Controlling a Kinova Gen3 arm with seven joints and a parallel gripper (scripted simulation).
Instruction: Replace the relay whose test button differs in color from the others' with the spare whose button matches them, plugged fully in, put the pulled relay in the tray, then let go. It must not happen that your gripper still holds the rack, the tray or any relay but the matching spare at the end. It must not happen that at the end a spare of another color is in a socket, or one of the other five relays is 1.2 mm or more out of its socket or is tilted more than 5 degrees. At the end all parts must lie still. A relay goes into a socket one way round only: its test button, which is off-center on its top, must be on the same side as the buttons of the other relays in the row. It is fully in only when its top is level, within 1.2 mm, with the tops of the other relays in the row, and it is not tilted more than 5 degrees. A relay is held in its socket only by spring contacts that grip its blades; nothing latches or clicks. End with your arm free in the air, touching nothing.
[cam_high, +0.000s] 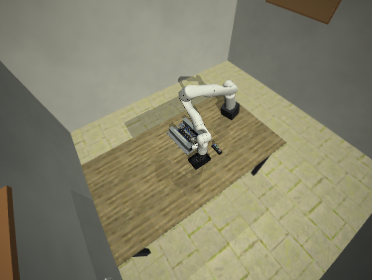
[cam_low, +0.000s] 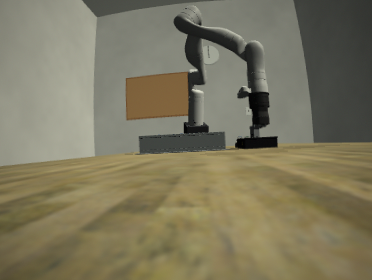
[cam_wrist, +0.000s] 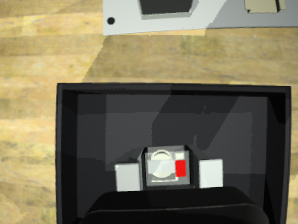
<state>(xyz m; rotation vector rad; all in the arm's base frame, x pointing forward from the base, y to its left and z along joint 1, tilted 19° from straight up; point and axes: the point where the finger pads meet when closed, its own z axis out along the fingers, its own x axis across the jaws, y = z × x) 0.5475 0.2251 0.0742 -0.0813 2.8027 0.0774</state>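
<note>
My hand is 20 mm above the black tray. Round my hand: spare relay (190 mm behind, 10 mm to the left).
</note>
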